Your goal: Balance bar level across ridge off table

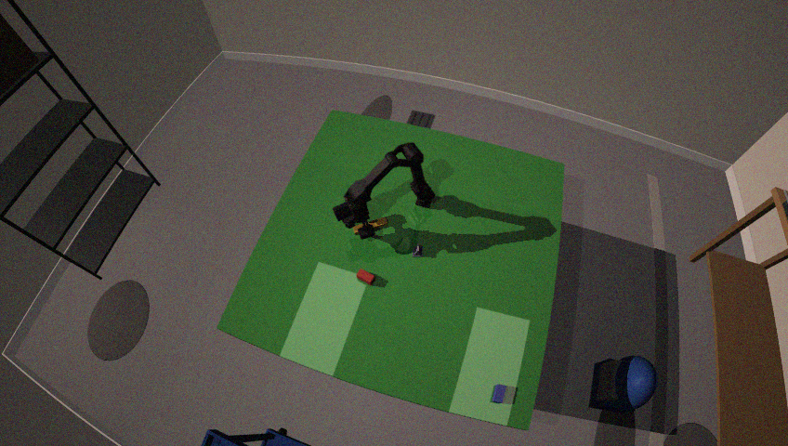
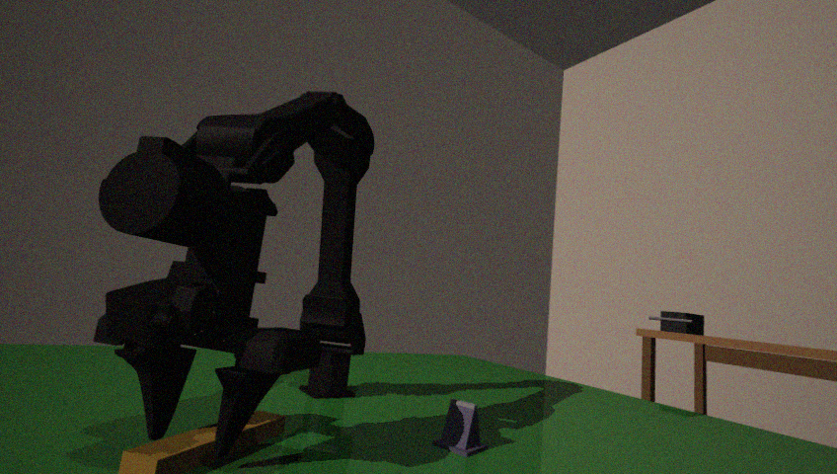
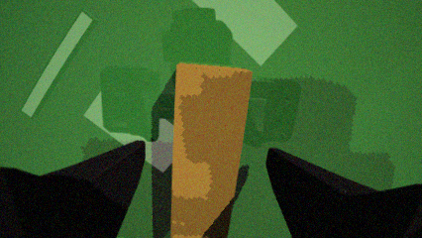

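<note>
The orange bar lies 3 cm to the left of my gripper tip and 2 cm behind it. Round my gripper tip: red block 22 cm ahead, 9 cm to the left, 1 cm above; purple block 71 cm to the left, 52 cm ahead, 1 cm above.
</note>
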